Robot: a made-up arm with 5 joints.
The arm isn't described. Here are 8 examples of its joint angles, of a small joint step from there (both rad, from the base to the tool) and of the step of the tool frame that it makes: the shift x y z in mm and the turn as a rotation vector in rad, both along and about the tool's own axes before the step.
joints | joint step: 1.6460 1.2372 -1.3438 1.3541 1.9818 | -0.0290 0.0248 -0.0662 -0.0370 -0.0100
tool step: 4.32 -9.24 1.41 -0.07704 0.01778 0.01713
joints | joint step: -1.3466 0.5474 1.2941 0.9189 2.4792 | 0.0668 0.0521 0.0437 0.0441 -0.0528
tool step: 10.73 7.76 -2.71 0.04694 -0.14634 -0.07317
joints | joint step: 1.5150 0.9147 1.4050 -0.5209 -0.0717 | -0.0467 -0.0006 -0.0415 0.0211 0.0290
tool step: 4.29 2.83 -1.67 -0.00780 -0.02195 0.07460
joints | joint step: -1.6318 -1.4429 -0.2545 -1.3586 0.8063 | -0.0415 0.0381 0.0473 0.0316 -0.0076
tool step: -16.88 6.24 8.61 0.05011 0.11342 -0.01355
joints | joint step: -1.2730 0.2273 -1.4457 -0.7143 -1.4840 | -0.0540 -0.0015 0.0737 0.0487 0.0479
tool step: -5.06 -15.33 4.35 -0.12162 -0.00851 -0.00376
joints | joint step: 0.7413 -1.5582 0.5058 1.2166 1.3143 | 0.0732 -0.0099 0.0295 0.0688 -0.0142
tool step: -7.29 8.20 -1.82 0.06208 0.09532 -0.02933
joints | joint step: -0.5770 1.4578 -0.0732 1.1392 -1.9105 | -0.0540 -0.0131 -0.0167 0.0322 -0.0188
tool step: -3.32 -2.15 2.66 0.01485 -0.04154 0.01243
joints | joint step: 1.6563 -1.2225 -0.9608 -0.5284 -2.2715 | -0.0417 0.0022 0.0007 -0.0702 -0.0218
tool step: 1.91 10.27 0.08 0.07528 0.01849 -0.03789
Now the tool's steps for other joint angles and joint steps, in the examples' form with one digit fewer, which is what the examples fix.
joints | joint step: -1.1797 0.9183 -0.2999 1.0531 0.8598 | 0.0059 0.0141 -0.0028 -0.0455 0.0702
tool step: 1.7 -3.4 -2.1 -0.0253 -0.0230 0.0643
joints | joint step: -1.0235 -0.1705 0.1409 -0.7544 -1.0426 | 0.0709 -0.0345 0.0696 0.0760 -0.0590
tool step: 7.2 -15.6 4.7 -0.1230 0.0006 -0.0117
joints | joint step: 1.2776 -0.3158 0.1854 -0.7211 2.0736 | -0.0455 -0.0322 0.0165 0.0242 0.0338
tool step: 5.4 -6.0 2.1 -0.0061 -0.0307 -0.0003
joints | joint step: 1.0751 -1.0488 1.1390 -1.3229 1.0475 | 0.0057 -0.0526 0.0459 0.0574 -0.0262
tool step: -1.8 2.0 4.6 0.0411 0.0297 -0.0209
